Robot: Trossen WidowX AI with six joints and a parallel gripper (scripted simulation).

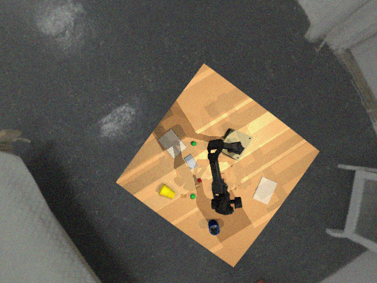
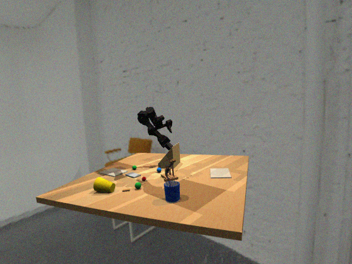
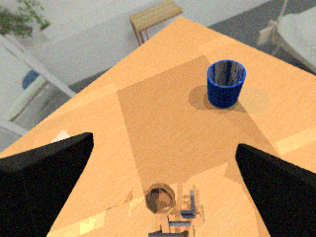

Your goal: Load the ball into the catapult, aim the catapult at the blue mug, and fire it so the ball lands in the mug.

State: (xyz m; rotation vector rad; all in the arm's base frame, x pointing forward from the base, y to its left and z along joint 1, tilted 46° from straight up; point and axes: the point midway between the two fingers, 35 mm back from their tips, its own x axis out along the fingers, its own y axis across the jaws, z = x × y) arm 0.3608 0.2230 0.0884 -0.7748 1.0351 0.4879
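Now: gripper tip 50 mm past the catapult, 20 mm to the left of it and 270 mm above it. Round my gripper tip: blue ball: 200 mm behind, 170 mm to the right, 320 mm below; then red ball: 10 mm ahead, 200 mm to the right, 330 mm below; then blue mug: 260 mm ahead, 120 mm to the left, 310 mm below.
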